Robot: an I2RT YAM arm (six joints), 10 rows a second.
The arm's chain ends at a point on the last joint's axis. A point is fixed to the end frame.
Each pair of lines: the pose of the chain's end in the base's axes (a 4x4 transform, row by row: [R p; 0 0 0 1], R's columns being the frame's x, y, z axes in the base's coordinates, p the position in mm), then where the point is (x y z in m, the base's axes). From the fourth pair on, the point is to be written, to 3 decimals.
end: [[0.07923 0.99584 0.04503 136.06], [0.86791 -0.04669 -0.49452 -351.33], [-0.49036 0.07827 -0.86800 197.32], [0 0 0 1]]
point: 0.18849 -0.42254 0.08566
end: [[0.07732 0.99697 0.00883 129.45], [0.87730 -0.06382 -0.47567 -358.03], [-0.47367 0.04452 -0.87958 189.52], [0 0 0 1]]
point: 0.17707 -0.42754 0.07467
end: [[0.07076 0.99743 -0.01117 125.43], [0.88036 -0.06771 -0.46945 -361.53], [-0.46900 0.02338 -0.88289 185.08], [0 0 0 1]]
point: 0.17040 -0.43039 0.06879
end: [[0.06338 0.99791 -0.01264 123.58], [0.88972 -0.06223 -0.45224 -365.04], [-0.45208 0.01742 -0.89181 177.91], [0 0 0 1]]
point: 0.168 -0.431 0.060
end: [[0.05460 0.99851 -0.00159 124.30], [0.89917 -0.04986 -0.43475 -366.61], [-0.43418 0.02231 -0.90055 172.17], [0 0 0 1]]
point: 0.171 -0.430 0.053
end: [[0.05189 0.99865 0.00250 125.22], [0.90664 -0.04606 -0.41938 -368.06], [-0.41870 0.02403 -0.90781 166.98], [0 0 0 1]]
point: 0.172 -0.429 0.047
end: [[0.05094 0.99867 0.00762 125.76], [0.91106 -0.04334 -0.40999 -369.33], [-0.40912 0.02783 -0.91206 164.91], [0 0 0 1]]
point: 0.173 -0.429 0.045
